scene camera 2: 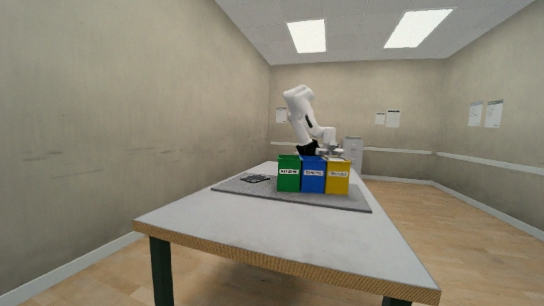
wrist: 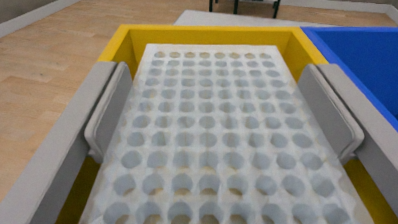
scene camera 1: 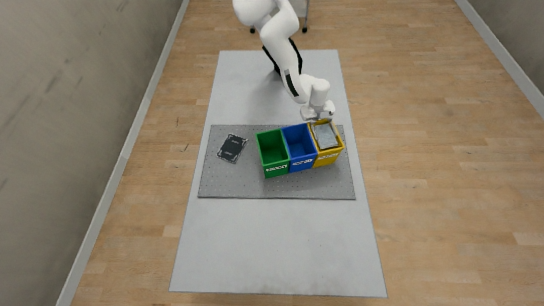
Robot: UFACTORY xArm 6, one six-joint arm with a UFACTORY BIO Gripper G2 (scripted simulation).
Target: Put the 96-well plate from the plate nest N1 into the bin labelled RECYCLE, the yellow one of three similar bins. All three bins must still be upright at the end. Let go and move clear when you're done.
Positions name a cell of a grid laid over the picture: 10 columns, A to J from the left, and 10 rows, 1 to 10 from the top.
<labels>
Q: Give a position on a blue bin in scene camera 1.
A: F5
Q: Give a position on a clear 96-well plate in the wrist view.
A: F5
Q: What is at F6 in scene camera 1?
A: A green bin.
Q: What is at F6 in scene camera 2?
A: A green bin.
</labels>
